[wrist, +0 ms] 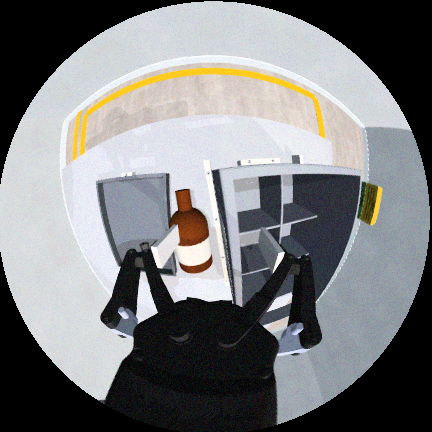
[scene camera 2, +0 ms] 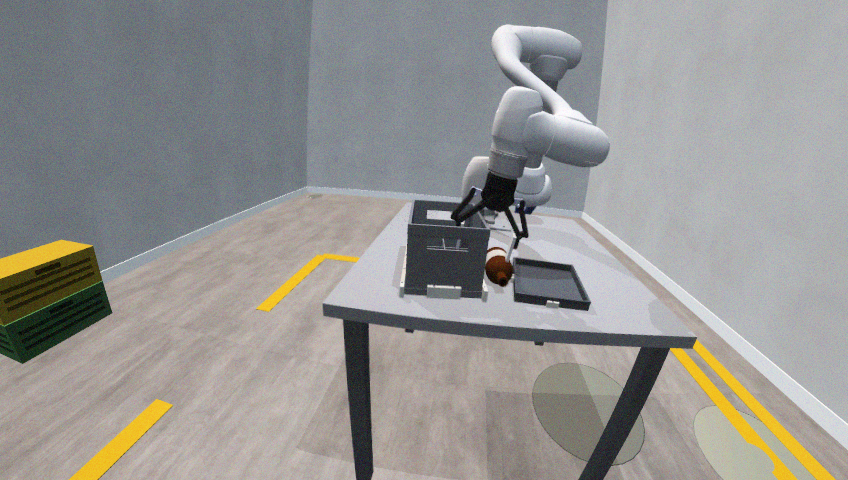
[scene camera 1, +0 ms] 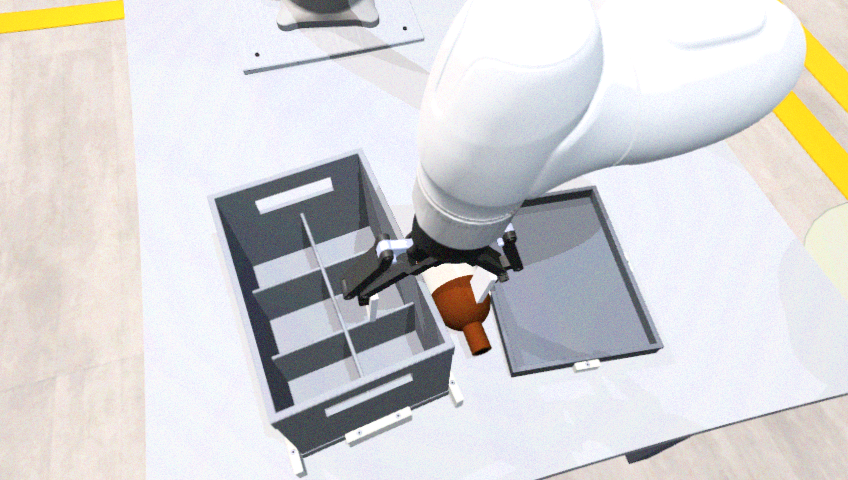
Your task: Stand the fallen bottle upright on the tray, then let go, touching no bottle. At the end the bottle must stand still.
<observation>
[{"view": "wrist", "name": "gripper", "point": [217,234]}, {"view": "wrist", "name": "brown bottle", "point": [193,252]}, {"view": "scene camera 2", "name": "gripper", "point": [482,253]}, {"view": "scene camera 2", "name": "brown bottle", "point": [498,271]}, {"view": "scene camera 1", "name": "gripper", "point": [424,300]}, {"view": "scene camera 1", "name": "brown bottle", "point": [449,285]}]
</observation>
